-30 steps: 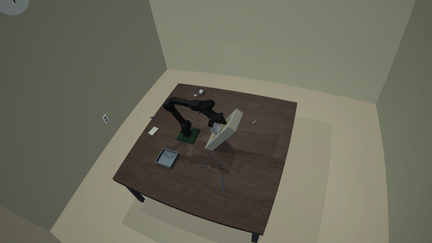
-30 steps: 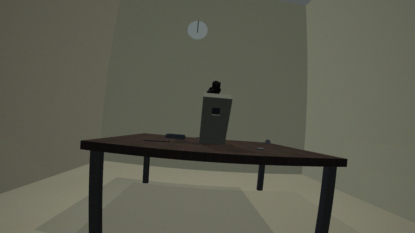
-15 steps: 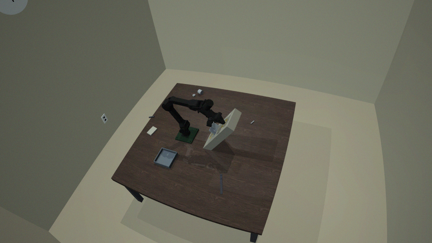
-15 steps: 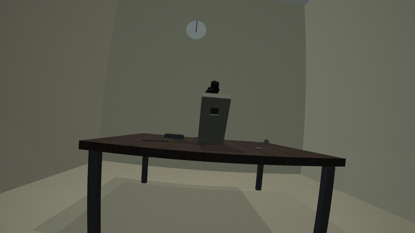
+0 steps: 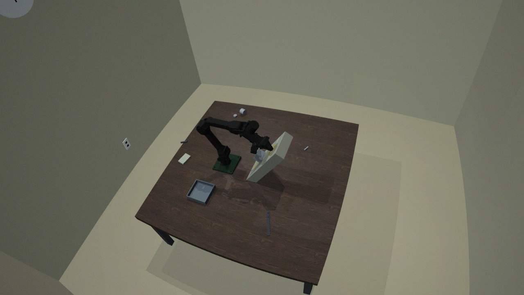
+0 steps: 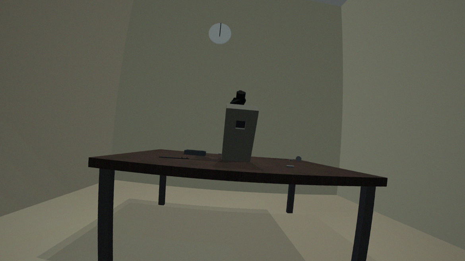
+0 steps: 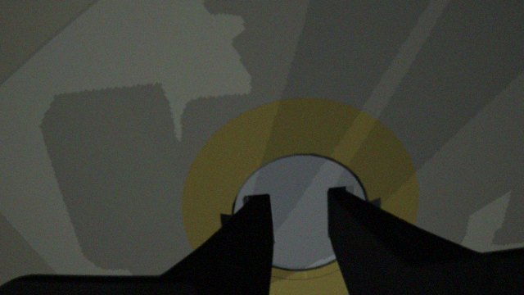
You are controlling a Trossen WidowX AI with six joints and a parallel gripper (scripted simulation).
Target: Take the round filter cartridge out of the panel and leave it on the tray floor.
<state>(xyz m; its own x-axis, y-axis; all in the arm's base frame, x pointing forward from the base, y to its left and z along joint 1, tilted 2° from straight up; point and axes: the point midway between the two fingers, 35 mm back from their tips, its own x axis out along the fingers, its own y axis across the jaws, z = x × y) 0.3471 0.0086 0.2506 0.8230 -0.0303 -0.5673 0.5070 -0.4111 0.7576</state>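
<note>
Now: the beige service panel 4 cm behind my gripper tip and 8 cm below it. Round my gripper tip: tray 43 cm behind, 28 cm to the right, 23 cm below; then filter cartridge 1 cm ahead, 1 cm below; then short pin 13 cm ahead, 28 cm to the left, 24 cm below.
</note>
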